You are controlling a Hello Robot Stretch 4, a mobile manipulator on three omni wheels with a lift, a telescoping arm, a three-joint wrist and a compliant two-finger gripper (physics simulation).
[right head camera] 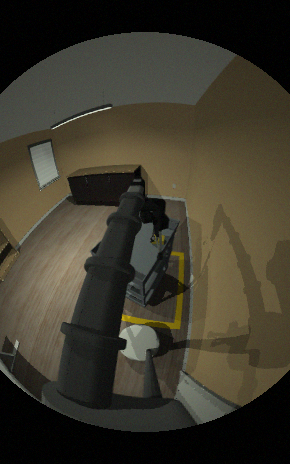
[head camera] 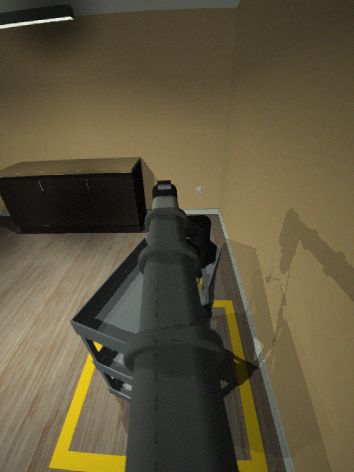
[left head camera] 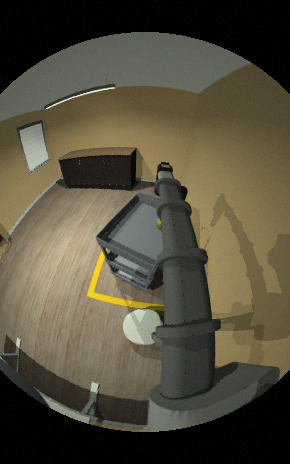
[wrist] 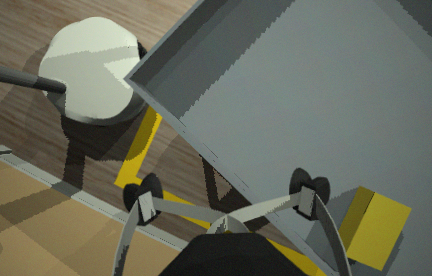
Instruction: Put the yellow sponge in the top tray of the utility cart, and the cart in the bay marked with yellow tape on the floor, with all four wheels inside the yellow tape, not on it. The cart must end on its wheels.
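The yellow sponge [wrist: 380,231] [left head camera: 159,223] lies in the top tray of the grey utility cart [head camera: 100,334] [left head camera: 125,250] [wrist: 300,100], near its wall-side rim. The cart is upright and turned at an angle to the yellow tape bay [head camera: 75,415] [left head camera: 95,280] [right head camera: 181,285]. Its wheels are hidden, so I cannot tell whether all are inside the tape. My gripper [wrist: 225,188] is open, with nothing between its fingertips. In the wrist view one fingertip shows over the tray, left of the sponge, and the other over the floor outside the rim.
The room's wall [head camera: 300,150] runs close along the bay's right side. My round white base [left head camera: 142,327] [right head camera: 139,342] [wrist: 95,70] is by the bay's near edge. A dark cabinet [head camera: 70,205] [left head camera: 100,170] stands at the back. My arm [head camera: 175,310] crosses above the cart.
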